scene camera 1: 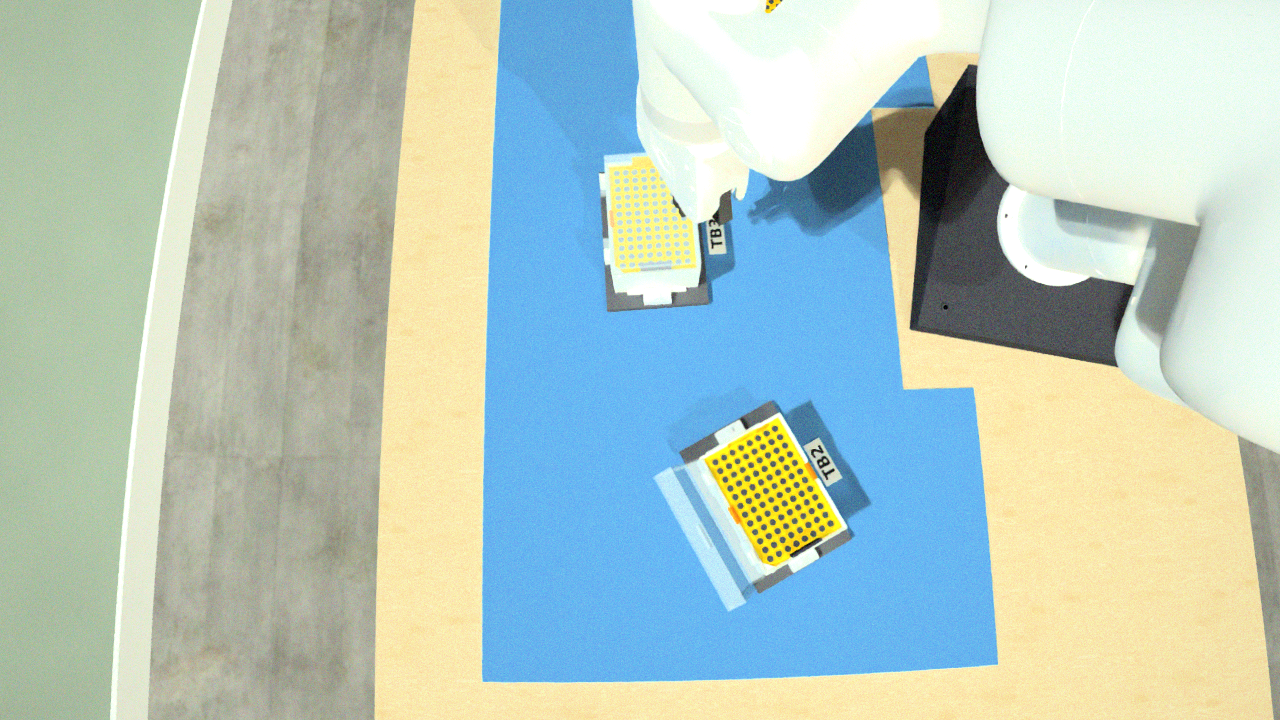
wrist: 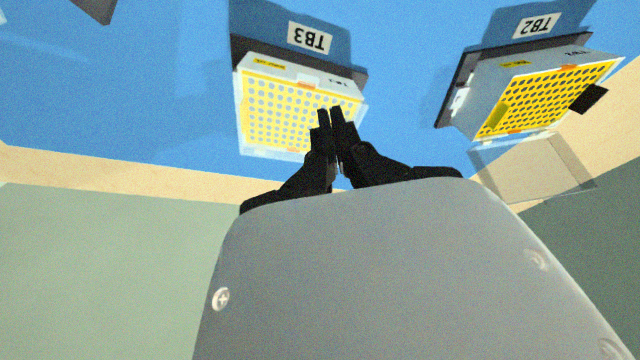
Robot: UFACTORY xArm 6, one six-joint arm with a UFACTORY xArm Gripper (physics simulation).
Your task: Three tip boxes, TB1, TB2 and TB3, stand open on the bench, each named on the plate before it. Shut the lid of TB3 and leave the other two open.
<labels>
My gripper shows in scene camera 1 (pixel 692 203) and in the wrist view (pixel 330 125). The same spot on a clear lid: (scene camera 1: pixel 724 554) is (wrist: pixel 532 155).
</labels>
